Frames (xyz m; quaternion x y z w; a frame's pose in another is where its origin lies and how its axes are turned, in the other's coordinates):
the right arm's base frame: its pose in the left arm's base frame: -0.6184 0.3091 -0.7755 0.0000 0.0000 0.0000 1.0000
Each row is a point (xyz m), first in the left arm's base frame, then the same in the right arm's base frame.
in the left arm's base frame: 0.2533 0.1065 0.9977
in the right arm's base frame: 0.8717 -0.2026 1.7732
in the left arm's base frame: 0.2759 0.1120 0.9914
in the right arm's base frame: 0.8943 -0.1971 1.7669
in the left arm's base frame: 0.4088 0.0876 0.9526
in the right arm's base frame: 1.0272 -0.2215 1.7281
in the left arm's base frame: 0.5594 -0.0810 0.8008
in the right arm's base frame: 1.1778 -0.3901 1.5763
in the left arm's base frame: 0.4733 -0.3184 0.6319
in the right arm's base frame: 1.0917 -0.6275 1.4074
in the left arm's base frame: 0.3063 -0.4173 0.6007
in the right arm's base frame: 0.9247 -0.7264 1.3762
